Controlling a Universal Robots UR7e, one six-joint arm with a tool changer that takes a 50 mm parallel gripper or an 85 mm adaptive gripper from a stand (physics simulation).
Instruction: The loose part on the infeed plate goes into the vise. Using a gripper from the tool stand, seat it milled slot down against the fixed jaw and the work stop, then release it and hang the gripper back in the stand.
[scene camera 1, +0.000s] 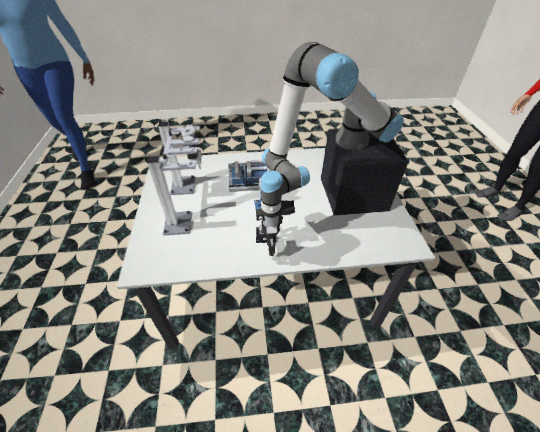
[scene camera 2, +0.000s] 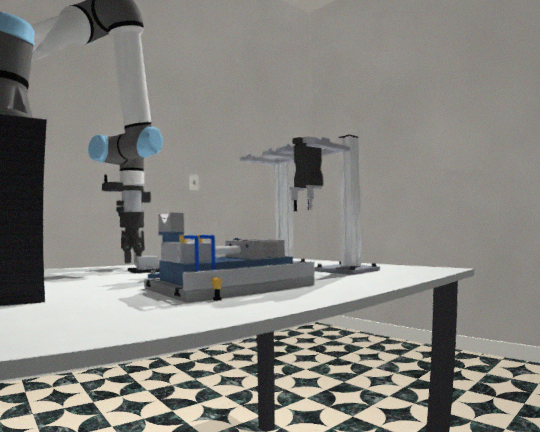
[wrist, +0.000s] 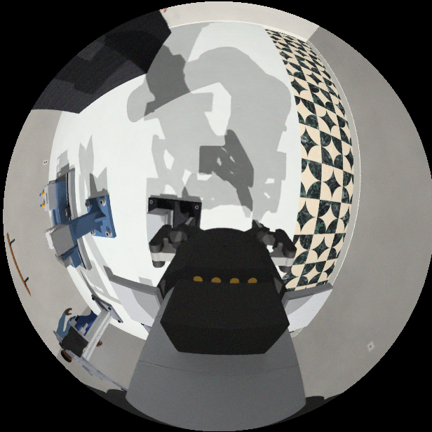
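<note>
The loose part, a light grey block, sits on the black infeed plate. In scene camera 1 the plate is partly hidden by the arm. My gripper, the dark adaptive one, is open, fingers wide apart and empty. It hangs low near the plate, and the part lies off to the left of its fingers in the wrist view. The milled slot cannot be made out. The vise is blue and grey. The tool stand holds another gripper.
A blue pedestal with a grey block on top stands between the infeed plate and the vise. The black robot base stands at the right in scene camera 1. A person stands beyond the table's left side.
</note>
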